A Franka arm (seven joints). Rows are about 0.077 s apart.
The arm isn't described. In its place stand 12 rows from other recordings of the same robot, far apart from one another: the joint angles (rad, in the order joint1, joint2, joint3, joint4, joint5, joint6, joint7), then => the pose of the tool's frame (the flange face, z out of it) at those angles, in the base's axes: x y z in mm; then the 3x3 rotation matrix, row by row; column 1 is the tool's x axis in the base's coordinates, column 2 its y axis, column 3 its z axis.
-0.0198, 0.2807, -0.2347, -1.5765, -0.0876, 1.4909, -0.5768 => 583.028, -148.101, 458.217; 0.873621, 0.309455, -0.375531; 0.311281, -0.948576, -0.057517; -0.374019, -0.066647, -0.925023
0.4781, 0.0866, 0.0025, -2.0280, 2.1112, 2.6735, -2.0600 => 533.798, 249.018, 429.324; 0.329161, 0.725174, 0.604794; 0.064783, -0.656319, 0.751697; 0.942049, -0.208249, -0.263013
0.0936, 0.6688, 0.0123, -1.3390, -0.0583, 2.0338, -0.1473 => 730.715, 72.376, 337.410; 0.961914, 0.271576, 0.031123; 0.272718, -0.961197, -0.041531; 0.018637, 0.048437, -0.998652
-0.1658, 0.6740, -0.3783, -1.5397, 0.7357, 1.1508, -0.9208 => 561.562, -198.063, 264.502; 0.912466, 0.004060, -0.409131; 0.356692, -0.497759, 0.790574; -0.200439, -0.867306, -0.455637
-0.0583, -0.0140, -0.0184, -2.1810, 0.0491, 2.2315, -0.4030 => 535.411, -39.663, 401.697; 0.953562, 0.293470, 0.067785; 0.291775, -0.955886, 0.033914; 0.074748, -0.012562, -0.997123
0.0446, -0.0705, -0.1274, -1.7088, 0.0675, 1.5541, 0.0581 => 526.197, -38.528, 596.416; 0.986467, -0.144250, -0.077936; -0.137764, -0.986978, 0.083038; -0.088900, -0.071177, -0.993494
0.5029, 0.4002, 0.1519, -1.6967, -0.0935, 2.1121, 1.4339 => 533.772, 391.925, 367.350; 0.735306, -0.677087, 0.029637; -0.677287, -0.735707, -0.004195; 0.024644, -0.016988, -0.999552
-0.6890, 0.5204, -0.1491, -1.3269, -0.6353, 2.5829, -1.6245 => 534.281, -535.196, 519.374; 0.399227, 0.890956, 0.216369; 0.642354, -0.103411, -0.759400; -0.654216, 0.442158, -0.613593
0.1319, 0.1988, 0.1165, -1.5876, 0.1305, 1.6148, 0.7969 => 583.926, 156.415, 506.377; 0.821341, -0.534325, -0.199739; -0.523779, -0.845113, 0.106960; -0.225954, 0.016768, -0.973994
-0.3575, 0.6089, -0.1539, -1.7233, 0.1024, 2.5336, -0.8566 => 608.243, -328.677, 256.770; 0.943253, 0.284707, 0.170925; 0.306852, -0.944049, -0.120884; 0.126945, 0.166473, -0.977840
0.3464, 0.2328, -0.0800, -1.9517, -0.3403, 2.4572, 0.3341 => 605.291, 167.827, 388.811; 0.930113, 0.136420, 0.340999; 0.194692, -0.970411, -0.142820; 0.311425, 0.199228, -0.929151
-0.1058, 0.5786, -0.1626, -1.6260, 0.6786, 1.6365, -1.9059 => 625.894, -94.858, 270.438; 0.263489, 0.930134, -0.255783; 0.763170, -0.038811, 0.645031; 0.590038, -0.365165, -0.720076
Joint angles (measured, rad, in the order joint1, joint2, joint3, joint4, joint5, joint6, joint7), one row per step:
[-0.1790, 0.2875, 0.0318, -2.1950, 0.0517, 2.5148, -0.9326]
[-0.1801, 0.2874, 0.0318, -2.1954, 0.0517, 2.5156, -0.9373]
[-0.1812, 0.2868, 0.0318, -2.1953, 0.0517, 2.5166, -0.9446]
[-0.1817, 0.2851, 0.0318, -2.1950, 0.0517, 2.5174, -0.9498]
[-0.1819, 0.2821, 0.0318, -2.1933, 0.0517, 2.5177, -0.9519]
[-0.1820, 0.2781, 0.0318, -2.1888, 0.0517, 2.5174, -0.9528]
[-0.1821, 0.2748, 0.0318, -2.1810, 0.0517, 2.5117, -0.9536]
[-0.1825, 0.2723, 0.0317, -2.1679, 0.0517, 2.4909, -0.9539]
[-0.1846, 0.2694, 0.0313, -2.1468, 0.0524, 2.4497, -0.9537]
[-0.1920, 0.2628, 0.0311, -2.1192, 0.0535, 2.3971, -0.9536]
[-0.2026, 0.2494, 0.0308, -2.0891, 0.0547, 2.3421, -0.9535]
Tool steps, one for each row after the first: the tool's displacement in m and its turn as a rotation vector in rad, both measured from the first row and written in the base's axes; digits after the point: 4 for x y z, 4 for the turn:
[-0.0001, -0.0006, 0.0000, -0.0003, -0.0006, 0.0036]
[-0.0001, -0.0013, 0.0004, -0.0009, -0.0026, 0.0097]
[0.0002, -0.0016, 0.0016, -0.0016, -0.0055, 0.0144]
[0.0010, -0.0018, 0.0040, -0.0026, -0.0105, 0.0162]
[0.0029, -0.0022, 0.0080, -0.0041, -0.0186, 0.0170]
[0.0052, -0.0026, 0.0124, -0.0048, -0.0240, 0.0179]
[0.0077, -0.0032, 0.0172, -0.0033, -0.0190, 0.0184]
[0.0105, -0.0048, 0.0236, 0.0013, -0.0024, 0.0168]
[0.0138, -0.0094, 0.0340, 0.0069, 0.0153, 0.0103]
[0.0171, -0.0160, 0.0494, 0.0113, 0.0261, 0.0008]

